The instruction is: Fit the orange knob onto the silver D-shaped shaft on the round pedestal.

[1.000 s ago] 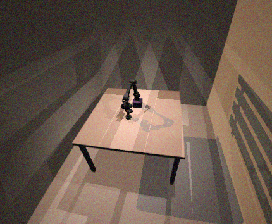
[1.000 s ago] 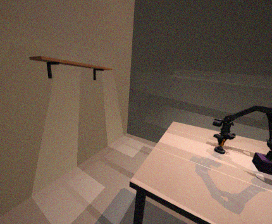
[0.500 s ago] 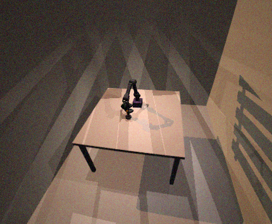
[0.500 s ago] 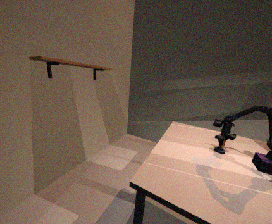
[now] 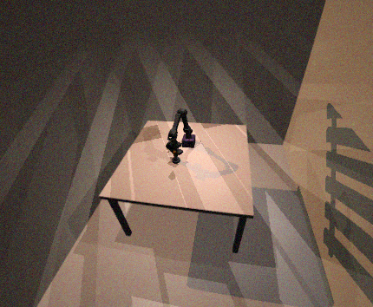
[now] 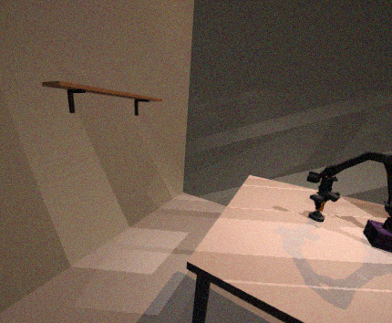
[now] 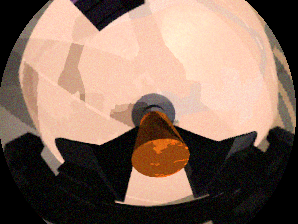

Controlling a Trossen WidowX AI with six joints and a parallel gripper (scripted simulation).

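Right now the orange knob is 3 cm above my gripper tip. Also, from my gripper tip: round dark pedestal 4 cm below.
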